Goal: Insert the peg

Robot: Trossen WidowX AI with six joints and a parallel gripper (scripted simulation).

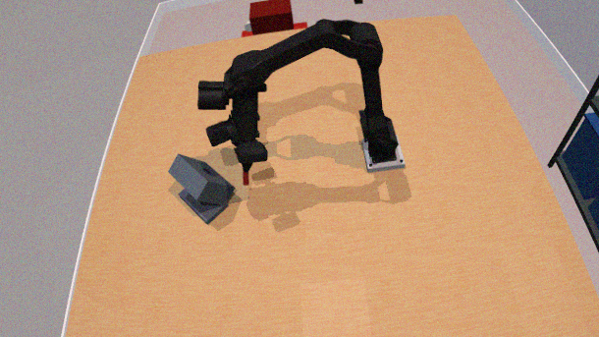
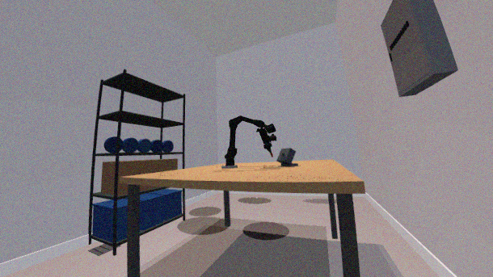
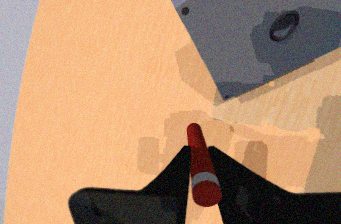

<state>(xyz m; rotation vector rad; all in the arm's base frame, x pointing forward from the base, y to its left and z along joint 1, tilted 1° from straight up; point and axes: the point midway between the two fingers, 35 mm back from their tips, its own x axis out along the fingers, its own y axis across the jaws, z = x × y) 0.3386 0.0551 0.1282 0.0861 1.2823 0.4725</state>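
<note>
Now: the grey-blue sloped panel 12 cm ahead of my gripper tip, 1 cm to the right of it and 4 cm below it. Round my gripper tip: red peg 1 cm to the right, 2 cm above.
</note>
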